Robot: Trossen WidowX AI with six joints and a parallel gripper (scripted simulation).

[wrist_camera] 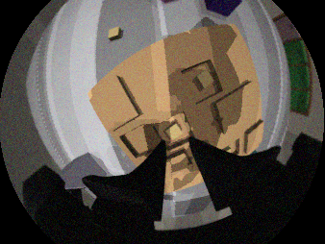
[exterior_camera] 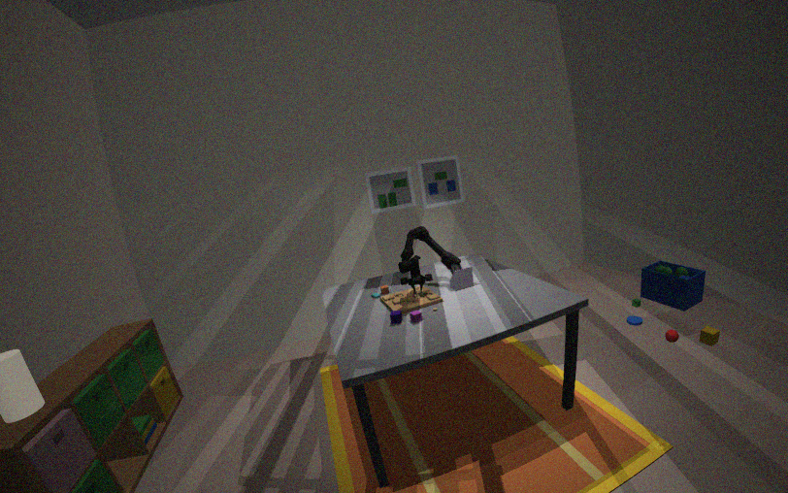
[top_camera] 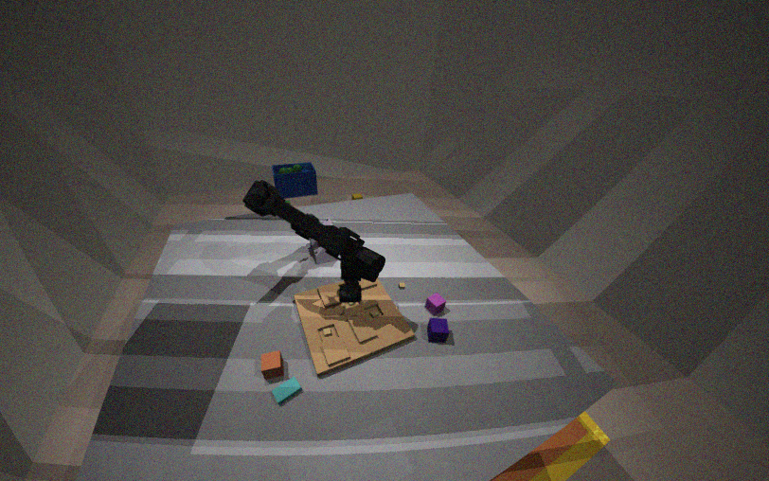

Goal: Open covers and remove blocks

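Now: the tan puzzle board 5 cm ahead of my gripper tip, 1 cm to the right of it and 3 cm below it. Round my gripper tip: magenta block: 10 cm ahead, 27 cm to the left, 2 cm below; then orange block: 16 cm ahead, 25 cm to the right, 2 cm below; then purple block: 19 cm ahead, 22 cm to the left, 2 cm below.
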